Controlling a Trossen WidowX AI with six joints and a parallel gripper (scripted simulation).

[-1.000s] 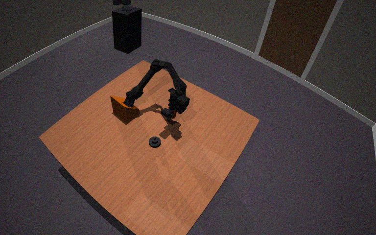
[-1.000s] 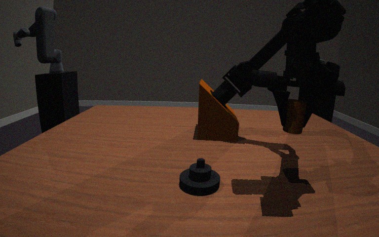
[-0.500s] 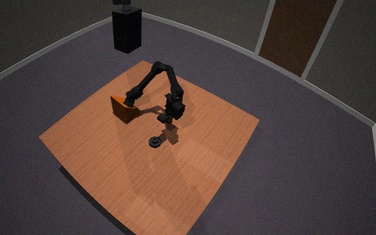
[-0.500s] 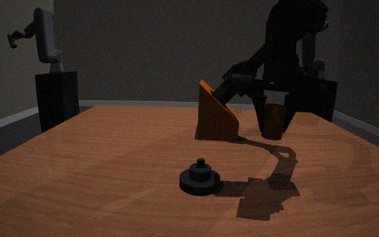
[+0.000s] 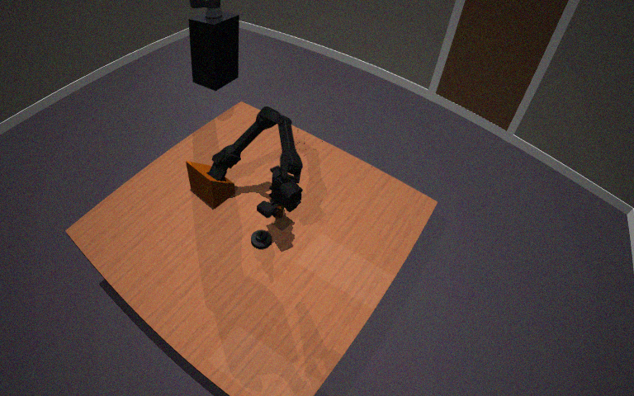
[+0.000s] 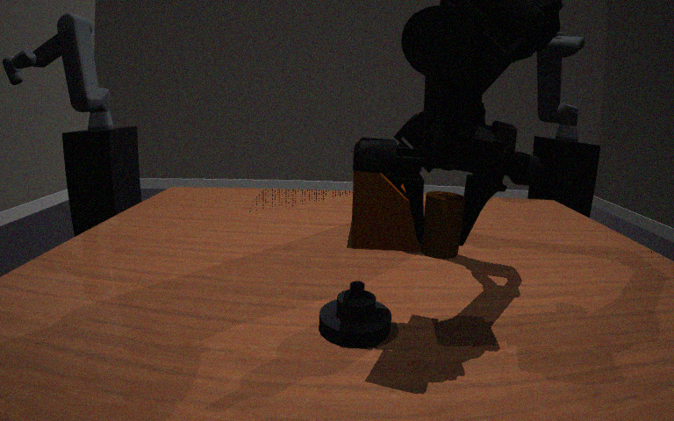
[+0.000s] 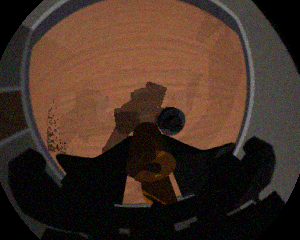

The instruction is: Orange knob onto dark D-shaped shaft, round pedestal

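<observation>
My gripper tip is 20 mm past the dark round pedestal, 80 mm to the left of it and 90 mm above it. Round my gripper tip: orange knob (20 mm above).
</observation>
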